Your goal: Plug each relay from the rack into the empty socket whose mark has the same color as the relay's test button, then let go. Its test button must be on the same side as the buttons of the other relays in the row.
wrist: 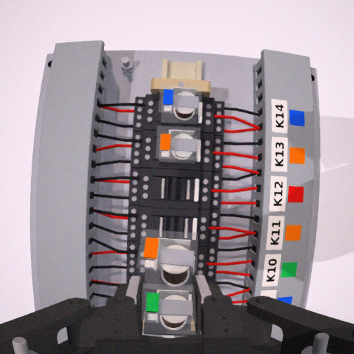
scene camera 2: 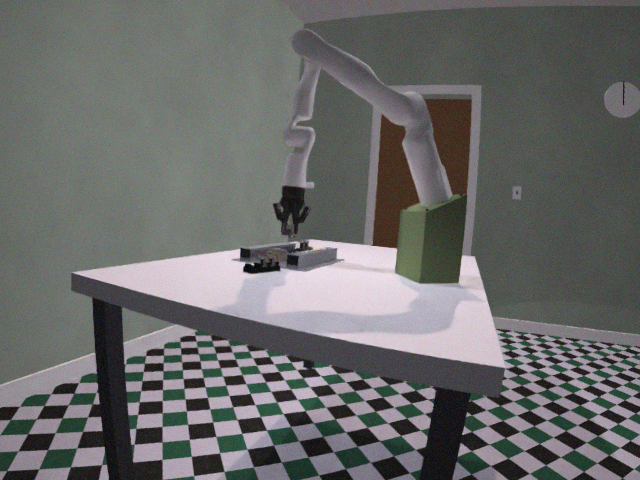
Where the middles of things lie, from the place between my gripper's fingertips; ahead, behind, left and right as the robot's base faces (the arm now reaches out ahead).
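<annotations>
Relative to the grey panel plate (wrist: 231, 77), my hand is 20 mm to the left and 90 mm above. The green-button relay (wrist: 169, 309) is 10 mm to the left of my hand and 10 mm above it.
</annotations>
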